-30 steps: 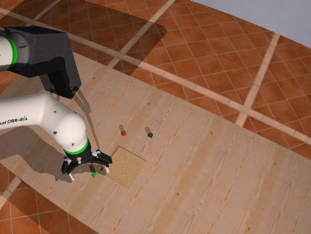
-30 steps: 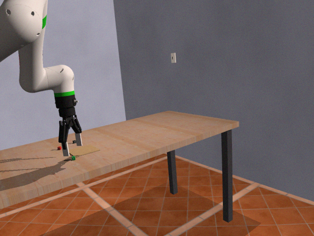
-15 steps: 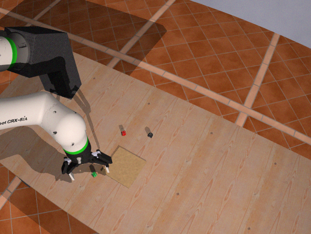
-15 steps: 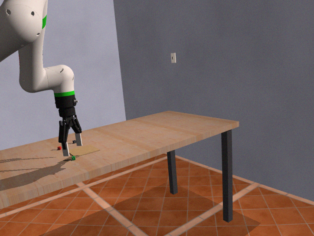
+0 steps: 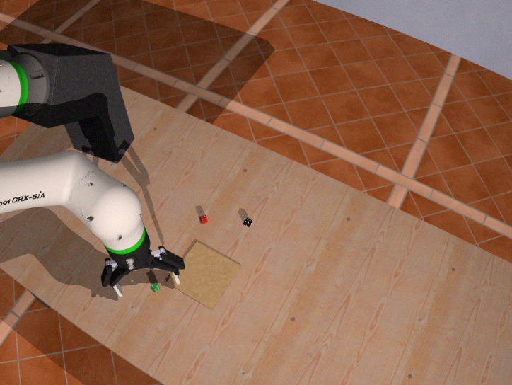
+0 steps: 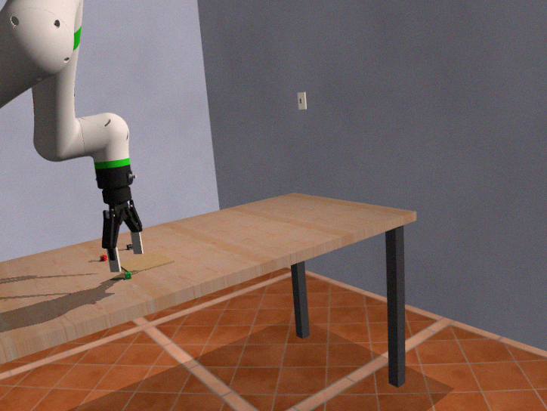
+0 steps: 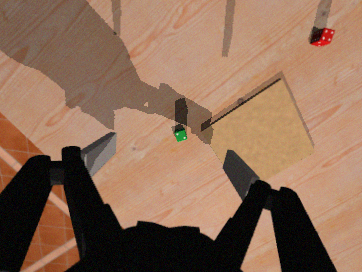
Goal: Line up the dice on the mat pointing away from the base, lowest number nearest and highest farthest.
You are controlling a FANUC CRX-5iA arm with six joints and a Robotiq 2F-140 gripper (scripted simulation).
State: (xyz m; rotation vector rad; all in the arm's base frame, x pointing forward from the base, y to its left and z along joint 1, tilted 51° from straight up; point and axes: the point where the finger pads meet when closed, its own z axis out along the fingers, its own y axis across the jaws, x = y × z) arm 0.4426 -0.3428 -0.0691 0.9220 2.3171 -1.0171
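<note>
My hand is 5 cm above the green die and 2 cm to the right of it. The rest, counted from my hand: red die 25 cm to the left, 5 cm below, 1 cm ahead; then tan mat 11 cm to the left, 9 cm ahead, 6 cm below; then black die 30 cm to the left, 12 cm ahead, 5 cm below.
</note>
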